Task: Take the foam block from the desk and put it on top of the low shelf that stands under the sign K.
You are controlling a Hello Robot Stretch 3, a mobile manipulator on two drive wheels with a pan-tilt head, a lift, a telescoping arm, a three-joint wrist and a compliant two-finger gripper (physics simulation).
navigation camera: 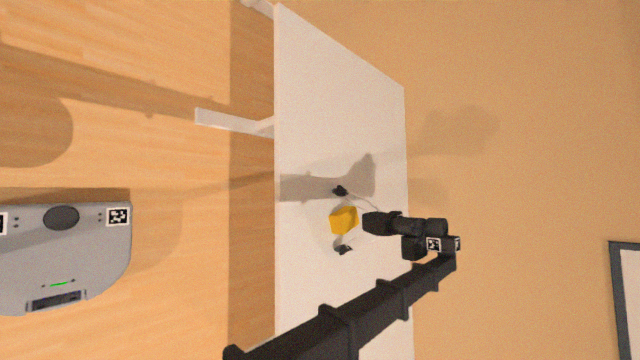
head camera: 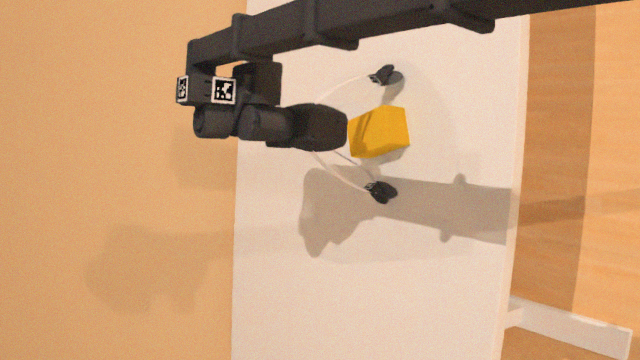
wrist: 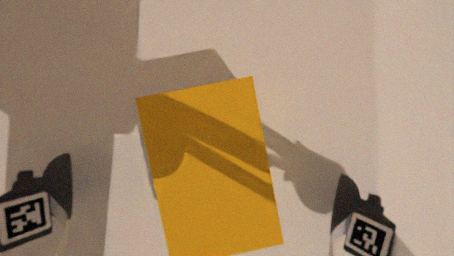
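Pixels of known places: gripper, fingertip midpoint: (navigation camera: 335, 219) (head camera: 395, 135) (wrist: 207, 184); robot's base, link origin: (navigation camera: 62, 216).
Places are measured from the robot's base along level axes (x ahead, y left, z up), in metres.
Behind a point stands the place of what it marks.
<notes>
The yellow foam block (head camera: 390, 131) {y -0.583, x -0.024, z 0.759 m} (navigation camera: 344, 222) {y -0.601, x -0.027, z 0.765 m} (wrist: 215, 210) {y -0.610, x -0.026, z 0.765 m} lies on the white desk (head camera: 360, 310) {y -0.665, x 0.285, z 0.720 m} (navigation camera: 340, 100) {y -0.652, x 0.383, z 0.720 m} (wrist: 310, 50) {y -0.711, x -0.083, z 0.720 m}. My gripper (head camera: 385, 134) {y -0.610, x -0.021, z 0.720 m} (navigation camera: 342, 219) {y -0.610, x -0.021, z 0.720 m} (wrist: 207, 184) {y -0.610, x -0.021, z 0.720 m} is open and points down at the desk, with one fingertip on each side of the block. There is a gap between the block and each finger, wider on the left in the wrist view. The near end of the block is cut off by the lower edge of the wrist view. The low shelf and the sign K do not show in these views.
The dark arm (head camera: 390, 17) {y -0.280, x -0.085, z 1.062 m} (navigation camera: 330, 325) {y -0.212, x -0.083, z 1.053 m} reaches across the desk. A white desk foot (head camera: 575, 325) (navigation camera: 225, 121) juts out over the wooden floor. My grey base (navigation camera: 95, 260) {y -0.078, x -0.138, z 0.160 m} stands apart from the desk. A dark-framed white panel (navigation camera: 618, 290) {y -1.159, x -0.239, z 1.347 m} shows at the right of the navigation view.
</notes>
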